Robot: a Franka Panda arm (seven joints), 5 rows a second.
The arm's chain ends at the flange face. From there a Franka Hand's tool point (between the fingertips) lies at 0.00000 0.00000 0.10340 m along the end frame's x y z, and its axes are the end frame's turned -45 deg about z.
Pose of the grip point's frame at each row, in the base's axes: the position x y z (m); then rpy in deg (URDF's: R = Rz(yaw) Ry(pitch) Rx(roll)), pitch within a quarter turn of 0, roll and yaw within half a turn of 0:
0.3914, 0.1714, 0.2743, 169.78, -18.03, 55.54
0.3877, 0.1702, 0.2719, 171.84, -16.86, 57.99
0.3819, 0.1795, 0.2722, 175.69, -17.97, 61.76
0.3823, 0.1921, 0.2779, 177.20, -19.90, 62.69
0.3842, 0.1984, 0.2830, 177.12, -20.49, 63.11
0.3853, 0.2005, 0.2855, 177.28, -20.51, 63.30
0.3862, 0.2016, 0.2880, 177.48, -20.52, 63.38
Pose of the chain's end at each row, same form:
0.3585, 0.1558, 0.3711, -173.93, -19.76, 7.86
0.3595, 0.1528, 0.3699, -173.43, -17.53, 10.77
0.3600, 0.1552, 0.3703, -169.98, -15.59, 14.70
0.3617, 0.1632, 0.3750, -167.50, -15.85, 15.45
0.3632, 0.1685, 0.3797, -167.10, -16.31, 15.73
0.3647, 0.1704, 0.3822, -166.98, -16.21, 15.95
0.3659, 0.1713, 0.3847, -166.84, -16.08, 16.06

